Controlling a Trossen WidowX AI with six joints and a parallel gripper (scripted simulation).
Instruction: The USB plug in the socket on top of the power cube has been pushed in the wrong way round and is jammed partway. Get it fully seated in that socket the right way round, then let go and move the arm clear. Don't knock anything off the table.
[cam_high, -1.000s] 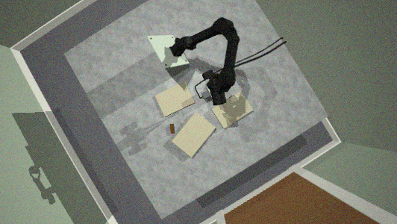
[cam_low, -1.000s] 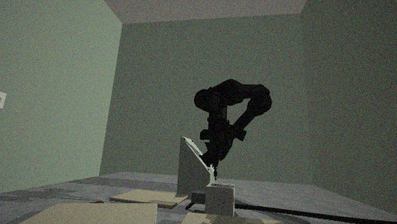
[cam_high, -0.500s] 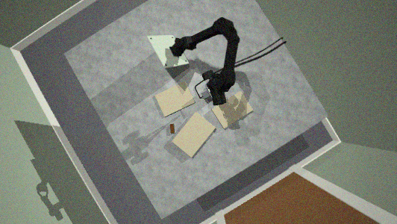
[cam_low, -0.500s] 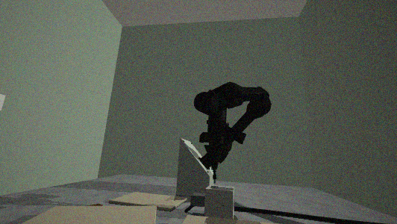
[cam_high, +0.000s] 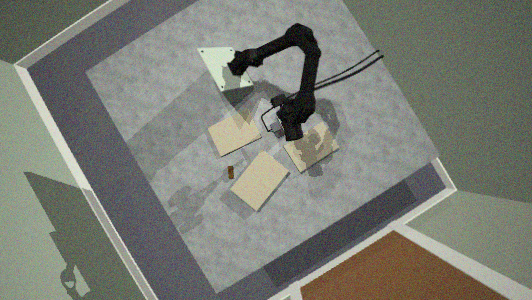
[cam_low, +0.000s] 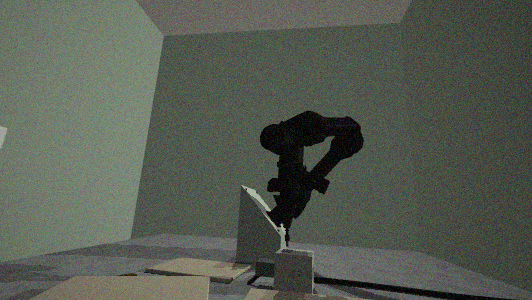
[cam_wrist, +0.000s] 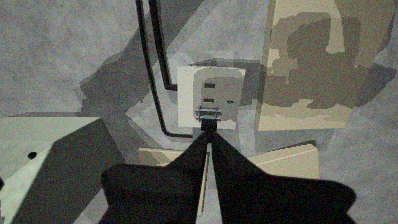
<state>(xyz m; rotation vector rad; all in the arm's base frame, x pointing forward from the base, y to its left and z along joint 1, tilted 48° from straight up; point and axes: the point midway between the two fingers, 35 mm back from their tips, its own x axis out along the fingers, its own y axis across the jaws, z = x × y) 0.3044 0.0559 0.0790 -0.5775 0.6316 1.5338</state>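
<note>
The dark USB plug lies 2 cm below my gripper tip. Also, from my gripper tip: brown object 33 cm to the right, 12 cm below, 10 cm ahead.
</note>
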